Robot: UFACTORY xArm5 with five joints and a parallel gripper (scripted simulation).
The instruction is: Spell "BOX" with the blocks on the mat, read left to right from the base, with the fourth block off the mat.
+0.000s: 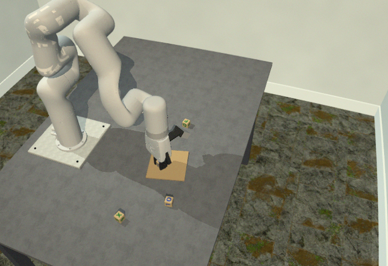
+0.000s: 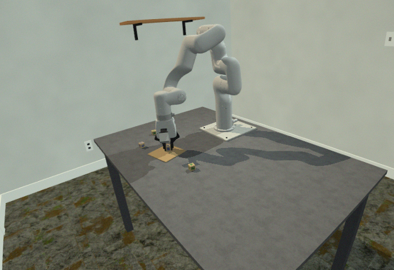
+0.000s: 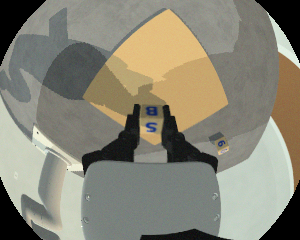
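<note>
My hand is 20 mm short of the tan mat, 20 mm to the right of it and 20 mm above it. The rest, counted from my hand: X block 40 mm behind, 250 mm to the right, 10 mm below; B block 10 mm below; O block 90 mm ahead, 140 mm to the right, 10 mm below.
</note>
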